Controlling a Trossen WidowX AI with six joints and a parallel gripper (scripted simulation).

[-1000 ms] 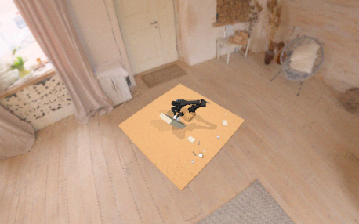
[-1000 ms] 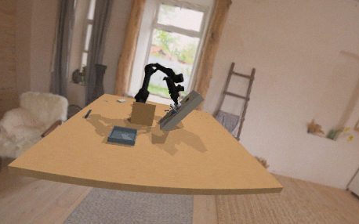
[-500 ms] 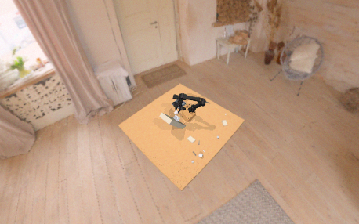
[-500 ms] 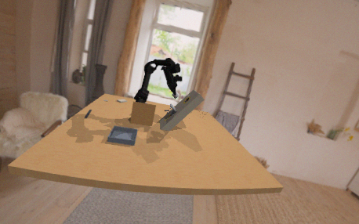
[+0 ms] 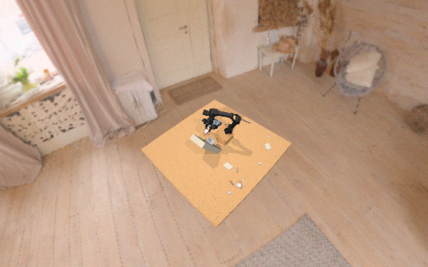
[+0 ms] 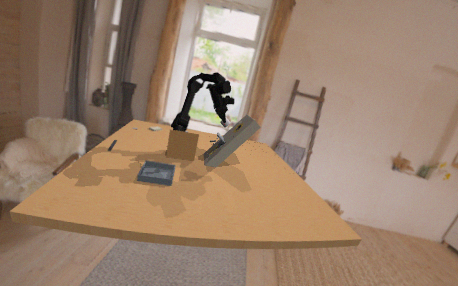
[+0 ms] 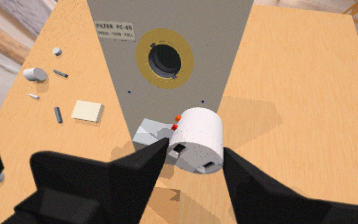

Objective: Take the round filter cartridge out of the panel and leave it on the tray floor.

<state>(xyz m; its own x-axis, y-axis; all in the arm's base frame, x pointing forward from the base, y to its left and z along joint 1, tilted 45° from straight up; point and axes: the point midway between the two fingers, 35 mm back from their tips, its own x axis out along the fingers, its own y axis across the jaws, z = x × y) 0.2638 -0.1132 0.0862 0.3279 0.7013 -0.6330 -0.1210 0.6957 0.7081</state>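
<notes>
Right now the blue-grey tray is 270 mm to the right of my gripper tip, 270 mm behind it and 260 mm below it. From my gripper tip the other things lie so: grey service panel (110 mm below, 60 mm to the left, 60 mm ahead); round filter cartridge (right at my gripper tip).
</notes>
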